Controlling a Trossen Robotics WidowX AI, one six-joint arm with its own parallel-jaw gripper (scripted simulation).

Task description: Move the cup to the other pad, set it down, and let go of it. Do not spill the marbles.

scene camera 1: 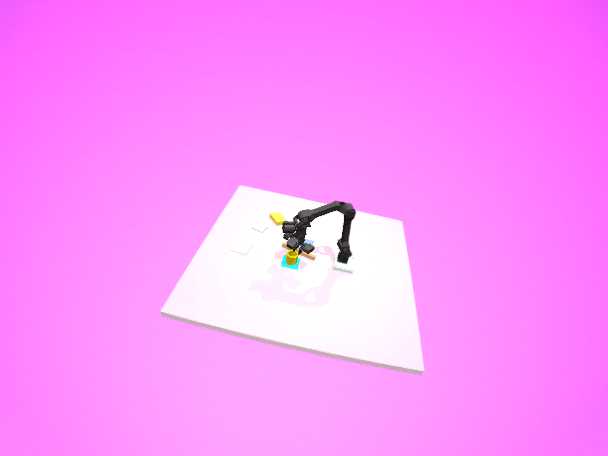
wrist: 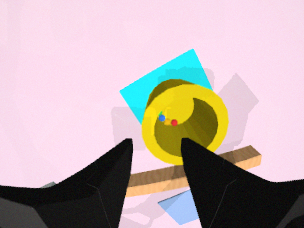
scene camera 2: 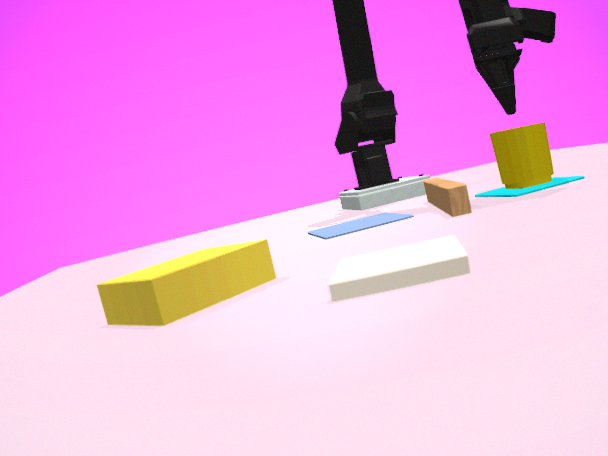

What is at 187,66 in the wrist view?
A cyan pad.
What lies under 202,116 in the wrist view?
A yellow cup.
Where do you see a brown wooden block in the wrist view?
173,177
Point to a cyan pad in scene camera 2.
499,192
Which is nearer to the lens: the white block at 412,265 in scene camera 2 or the yellow block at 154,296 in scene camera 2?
The white block.
